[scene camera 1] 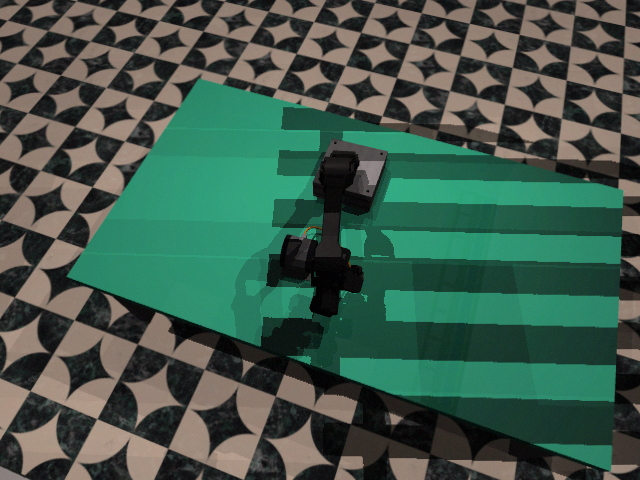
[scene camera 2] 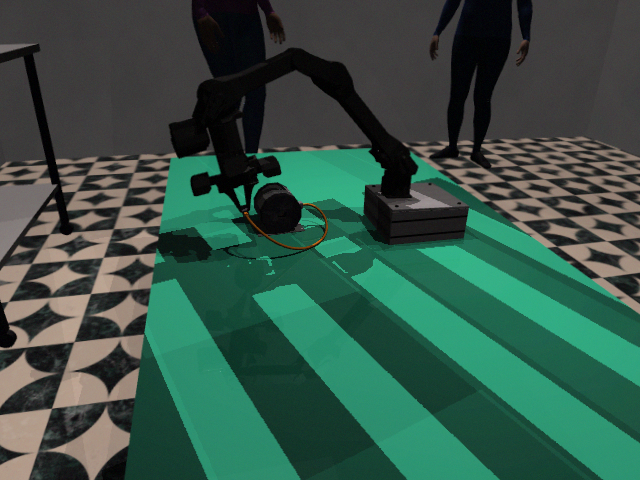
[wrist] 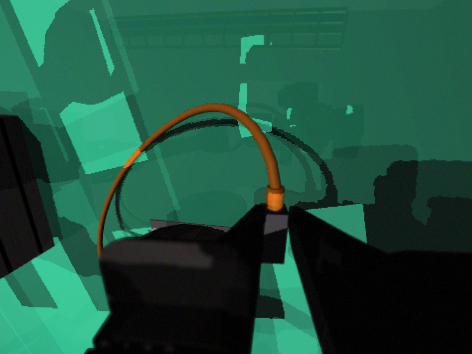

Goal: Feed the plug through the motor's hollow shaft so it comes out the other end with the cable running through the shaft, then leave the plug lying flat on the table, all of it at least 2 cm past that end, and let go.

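Places are measured from the arm's base along level axes (x right, y ahead, z up), in metres.
Where they show: gripper, fingertip midpoint: [scene camera 2: 245,211] [wrist: 275,213]; arm's base, link origin: [scene camera 2: 395,194].
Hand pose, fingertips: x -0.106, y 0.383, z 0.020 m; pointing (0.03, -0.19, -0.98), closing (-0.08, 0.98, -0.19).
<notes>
Things, the pixels of their top centre, and the offset from my fingertips. Level surfaces: height alone.
- motor, top centre: [scene camera 2: 278,188] [scene camera 1: 298,245] dx +0.138, dy -0.086, dz -0.003 m
- plug, top centre: [wrist: 270,242] dx +0.015, dy +0.000, dz +0.004 m
- green table, surface height: dz -0.105 m
The motor [scene camera 1: 298,255] [scene camera 2: 279,206] is a dark cylinder lying on its side on a small grey plate, which shows partly in the wrist view [wrist: 167,224]. My gripper [scene camera 2: 245,208] [wrist: 275,213] is shut on the plug [wrist: 275,235], a small grey block with an orange collar, and holds it above the table beside the motor. In scene camera 1 the arm hides the fingertips. The orange cable [scene camera 1: 312,227] [scene camera 2: 326,227] [wrist: 215,107] runs from the plug in a wide loop to the motor's side. The shaft's opening is too dark to make out.
The arm's grey base block [scene camera 1: 376,173] [scene camera 2: 426,219] stands on the green table [scene camera 1: 170,180] [scene camera 2: 310,439]; its dark side shows at the wrist view's left. The arm arches over from it. Shadow stripes cross the table. A shelf stands left, and two people stand behind the table.
</notes>
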